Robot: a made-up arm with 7 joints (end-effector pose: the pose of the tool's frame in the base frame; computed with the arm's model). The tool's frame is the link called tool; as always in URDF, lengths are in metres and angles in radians. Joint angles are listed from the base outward.
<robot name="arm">
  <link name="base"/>
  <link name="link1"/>
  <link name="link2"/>
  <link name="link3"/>
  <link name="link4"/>
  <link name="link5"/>
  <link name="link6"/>
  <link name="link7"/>
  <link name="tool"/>
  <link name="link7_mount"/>
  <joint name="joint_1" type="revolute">
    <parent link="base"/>
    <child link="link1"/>
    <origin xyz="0 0 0" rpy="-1.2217 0 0"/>
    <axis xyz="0 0 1"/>
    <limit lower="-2.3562" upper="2.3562" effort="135" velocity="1.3"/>
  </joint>
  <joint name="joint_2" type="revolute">
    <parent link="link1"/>
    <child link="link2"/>
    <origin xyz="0 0 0" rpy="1.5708 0 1.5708"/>
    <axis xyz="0 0 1"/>
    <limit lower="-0.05" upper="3.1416" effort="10" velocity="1.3"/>
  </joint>
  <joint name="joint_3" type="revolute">
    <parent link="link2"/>
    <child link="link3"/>
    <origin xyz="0 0 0" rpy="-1.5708 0 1.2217"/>
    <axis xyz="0 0 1"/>
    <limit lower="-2.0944" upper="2.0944" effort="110" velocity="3"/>
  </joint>
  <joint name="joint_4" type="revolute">
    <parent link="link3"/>
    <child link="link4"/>
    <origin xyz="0 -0.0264 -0.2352" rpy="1.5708 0 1.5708"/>
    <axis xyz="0 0 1"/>
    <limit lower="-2.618" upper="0.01" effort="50" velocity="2.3"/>
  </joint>
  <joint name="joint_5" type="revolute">
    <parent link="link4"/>
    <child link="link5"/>
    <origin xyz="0.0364 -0.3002 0" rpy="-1.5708 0 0"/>
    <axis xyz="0 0 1"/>
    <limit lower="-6.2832" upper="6.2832" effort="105" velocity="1"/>
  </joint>
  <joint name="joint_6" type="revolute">
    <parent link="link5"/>
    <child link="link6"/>
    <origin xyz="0 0 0" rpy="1.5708 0 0"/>
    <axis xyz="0 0 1"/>
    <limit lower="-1.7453" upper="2.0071" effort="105" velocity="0.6"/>
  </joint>
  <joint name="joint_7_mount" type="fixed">
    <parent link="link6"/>
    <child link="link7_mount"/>
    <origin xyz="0 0 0"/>
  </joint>
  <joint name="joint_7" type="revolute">
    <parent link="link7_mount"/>
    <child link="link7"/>
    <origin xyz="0 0 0" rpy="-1.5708 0 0"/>
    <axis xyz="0 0 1"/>
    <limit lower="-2.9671" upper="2.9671" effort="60" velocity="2.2"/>
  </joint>
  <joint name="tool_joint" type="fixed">
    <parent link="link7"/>
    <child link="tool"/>
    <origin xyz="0 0 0" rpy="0 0 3.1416"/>
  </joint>
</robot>
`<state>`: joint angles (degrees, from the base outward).
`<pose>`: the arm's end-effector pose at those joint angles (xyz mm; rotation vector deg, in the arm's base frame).
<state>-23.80 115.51 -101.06 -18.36 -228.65 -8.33 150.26</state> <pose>-1.7 517.6 148.8 34.84 129.71 -104.21</pose>
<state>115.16 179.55 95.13 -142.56 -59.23 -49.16 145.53</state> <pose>100.0 -194.3 -95.7 -78.26 11.71 -111.07</pose>
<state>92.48 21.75 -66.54 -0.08 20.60 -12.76 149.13</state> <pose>-534.3 14.4 33.9 83.60 50.26 101.80</pose>
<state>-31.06 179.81 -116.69 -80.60 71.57 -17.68 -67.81</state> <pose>-226.5 319.0 222.9 81.78 46.47 -45.77</pose>
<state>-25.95 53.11 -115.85 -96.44 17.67 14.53 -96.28</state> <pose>28.9 21.5 -404.1 12.88 32.30 162.14</pose>
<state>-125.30 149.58 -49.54 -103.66 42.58 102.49 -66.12</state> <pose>-70.0 221.5 304.4 76.45 -13.59 0.48</pose>
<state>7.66 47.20 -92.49 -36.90 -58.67 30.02 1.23</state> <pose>-77.4 242.3 -462.6 31.14 26.66 -146.31</pose>
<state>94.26 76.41 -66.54 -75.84 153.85 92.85 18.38</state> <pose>-434.0 153.1 -41.0 20.02 -120.70 -123.76</pose>
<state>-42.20 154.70 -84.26 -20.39 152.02 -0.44 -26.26</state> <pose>-196.9 338.0 369.4 113.14 -84.34 55.90</pose>
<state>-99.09 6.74 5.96 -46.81 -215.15 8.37 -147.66</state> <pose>419.6 -178.7 242.6 -11.36 -147.10 -32.66</pose>
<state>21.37 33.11 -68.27 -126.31 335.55 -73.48 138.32</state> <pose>46.9 -168.2 -247.1 -151.96 27.99 -3.75</pose>
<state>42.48 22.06 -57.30 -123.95 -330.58 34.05 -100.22</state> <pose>45.8 -166.6 -259.2 -20.74 -67.90 -103.17</pose>
